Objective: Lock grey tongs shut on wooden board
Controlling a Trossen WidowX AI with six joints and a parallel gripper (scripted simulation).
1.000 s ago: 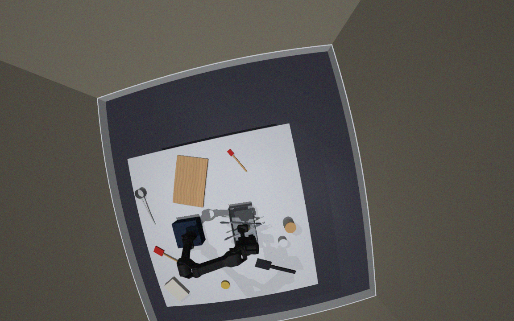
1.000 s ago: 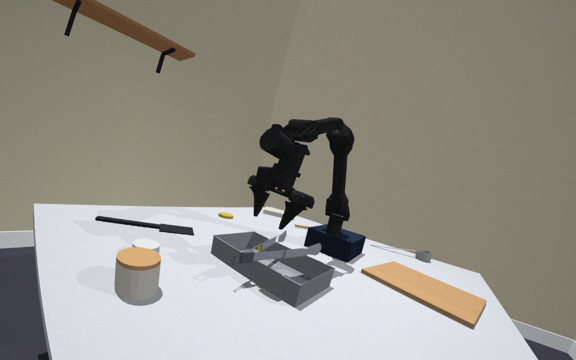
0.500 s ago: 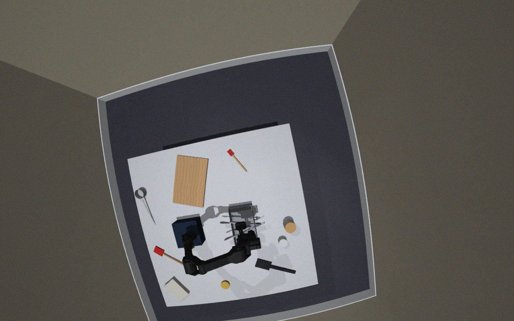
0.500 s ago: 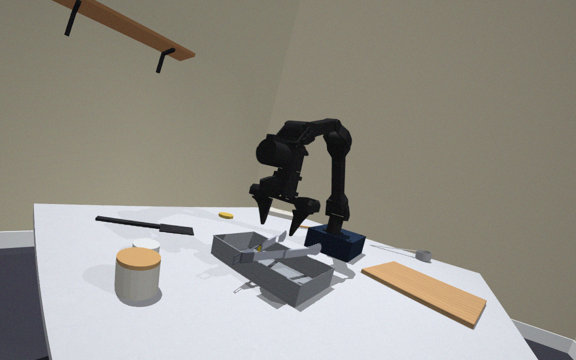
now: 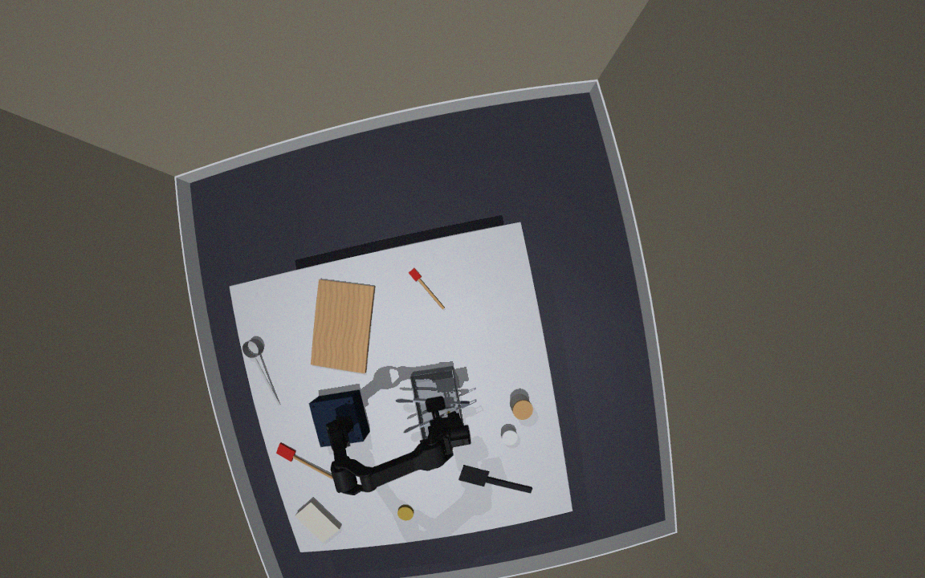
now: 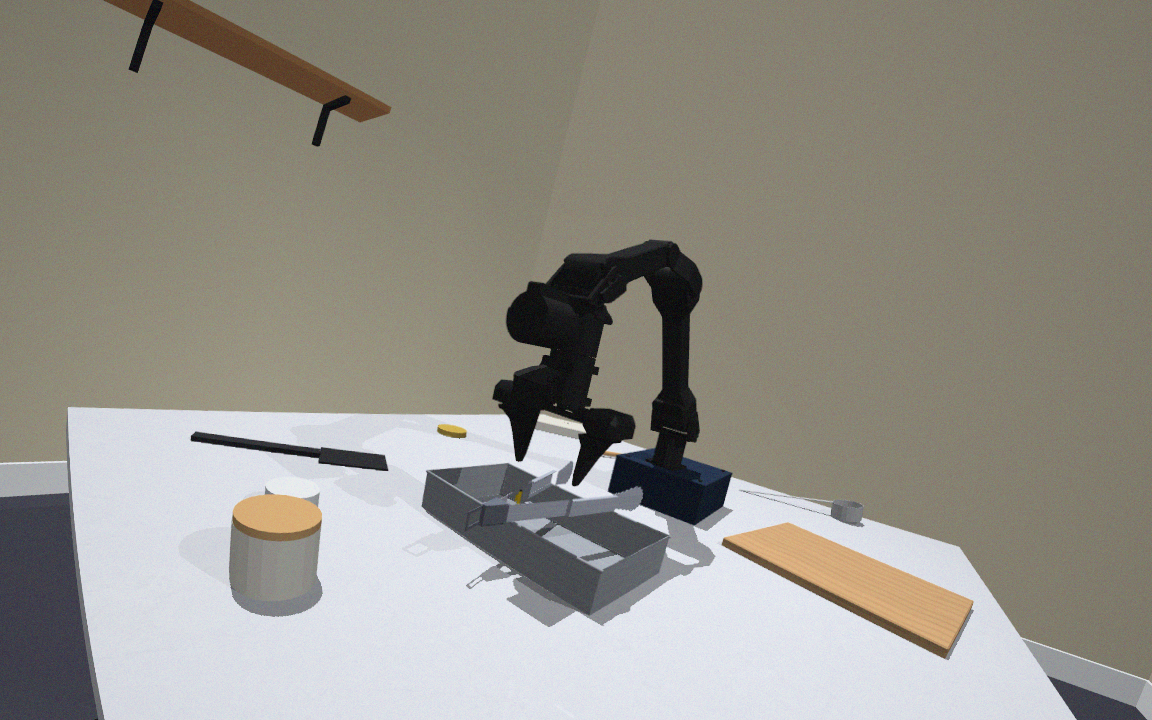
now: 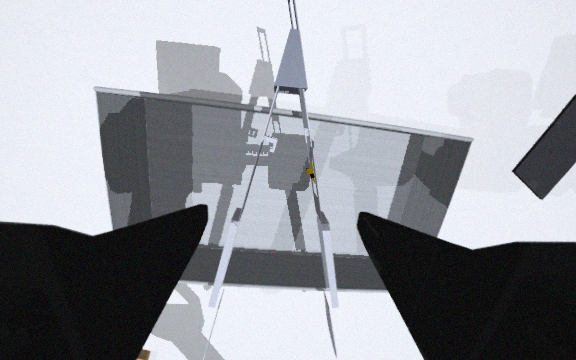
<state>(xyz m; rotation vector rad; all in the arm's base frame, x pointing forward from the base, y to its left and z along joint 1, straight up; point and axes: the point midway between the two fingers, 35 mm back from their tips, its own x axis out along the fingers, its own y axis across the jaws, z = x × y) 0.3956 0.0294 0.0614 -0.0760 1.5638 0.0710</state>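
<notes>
The roasting tin is 2 cm behind my gripper tip, 1 cm to the right of it and 8 cm below it. Also, from my gripper tip: lidded canister: 31 cm ahead, 5 cm to the right, 7 cm below; red-tipped tool: 3 cm behind, 49 cm to the left, 10 cm below; black spatula: 16 cm ahead, 38 cm to the right, 10 cm below.
</notes>
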